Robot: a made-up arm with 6 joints. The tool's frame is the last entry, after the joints.
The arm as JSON. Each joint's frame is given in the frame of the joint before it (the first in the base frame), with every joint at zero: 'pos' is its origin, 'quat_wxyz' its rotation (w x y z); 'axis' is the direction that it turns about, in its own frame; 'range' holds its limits. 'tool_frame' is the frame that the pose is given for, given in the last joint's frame.
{
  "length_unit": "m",
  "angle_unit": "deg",
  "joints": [
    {
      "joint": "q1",
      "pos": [
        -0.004,
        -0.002,
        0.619
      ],
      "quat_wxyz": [
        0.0,
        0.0,
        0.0,
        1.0
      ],
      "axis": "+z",
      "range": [
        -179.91,
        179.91
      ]
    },
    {
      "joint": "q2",
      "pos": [
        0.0,
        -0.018,
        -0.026
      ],
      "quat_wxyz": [
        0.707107,
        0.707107,
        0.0,
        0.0
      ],
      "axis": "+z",
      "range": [
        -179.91,
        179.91
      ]
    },
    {
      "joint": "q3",
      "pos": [
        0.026,
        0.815,
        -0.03
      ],
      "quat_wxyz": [
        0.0,
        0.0,
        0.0,
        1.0
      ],
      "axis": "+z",
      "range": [
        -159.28,
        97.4
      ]
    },
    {
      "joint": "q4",
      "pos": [
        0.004,
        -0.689,
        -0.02
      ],
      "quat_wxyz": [
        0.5,
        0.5,
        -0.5,
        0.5
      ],
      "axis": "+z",
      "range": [
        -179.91,
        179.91
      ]
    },
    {
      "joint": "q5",
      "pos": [
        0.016,
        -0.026,
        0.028
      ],
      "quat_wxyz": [
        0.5,
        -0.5,
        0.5,
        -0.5
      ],
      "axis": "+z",
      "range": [
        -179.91,
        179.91
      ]
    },
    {
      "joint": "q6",
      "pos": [
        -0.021,
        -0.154,
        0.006
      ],
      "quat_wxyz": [
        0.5,
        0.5,
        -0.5,
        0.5
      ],
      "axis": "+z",
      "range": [
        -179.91,
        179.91
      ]
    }
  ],
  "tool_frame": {
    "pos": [
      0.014,
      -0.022,
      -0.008
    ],
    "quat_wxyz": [
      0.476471,
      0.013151,
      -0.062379,
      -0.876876
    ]
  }
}
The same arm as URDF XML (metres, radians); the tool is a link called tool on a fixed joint. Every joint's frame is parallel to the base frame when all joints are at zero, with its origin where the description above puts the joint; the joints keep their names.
<robot name="arm">
  <joint name="q1" type="revolute">
    <parent link="base_link"/>
    <child link="link1"/>
    <origin xyz="-0.004 -0.002 0.619" rpy="0 0 0"/>
    <axis xyz="0 0 1"/>
    <limit lower="-3.14" upper="3.14"/>
  </joint>
  <joint name="q2" type="revolute">
    <parent link="link1"/>
    <child link="link2"/>
    <origin xyz="0 0.018 -0.026" rpy="0 0 0"/>
    <axis xyz="0 1 0"/>
    <limit lower="-3.14" upper="3.14"/>
  </joint>
  <joint name="q3" type="revolute">
    <parent link="link2"/>
    <child link="link3"/>
    <origin xyz="-0.026 -0.03 0.815" rpy="0 0 0"/>
    <axis xyz="0 1 0"/>
    <limit lower="-2.78" upper="1.7"/>
  </joint>
  <joint name="q4" type="revolute">
    <parent link="link3"/>
    <child link="link4"/>
    <origin xyz="0.004 -0.02 0.689" rpy="0 0 0"/>
    <axis xyz="0 0 1"/>
    <limit lower="-3.14" upper="3.14"/>
  </joint>
  <joint name="q5" type="revolute">
    <parent link="link4"/>
    <child link="link5"/>
    <origin xyz="0.026 0.016 0.028" rpy="0 0 0"/>
    <axis xyz="0 1 0"/>
    <limit lower="-3.14" upper="3.14"/>
  </joint>
  <joint name="q6" type="revolute">
    <parent link="link5"/>
    <child link="link6"/>
    <origin xyz="-0.021 0.006 0.154" rpy="0 0 0"/>
    <axis xyz="0 0 1"/>
    <limit lower="-3.14" upper="3.14"/>
  </joint>
  <joint name="tool_joint" type="fixed">
    <parent link="link6"/>
    <child link="tool"/>
    <origin xyz="0.022 0.014 -0.008" rpy="0.1223 -0.0364 -0.5775"/>
  </joint>
  <link name="base_link"/>
  <link name="link1"/>
  <link name="link2"/>
  <link name="link3"/>
  <link name="link4"/>
  <link name="link5"/>
  <link name="link6"/>
  <link name="tool"/>
</robot>

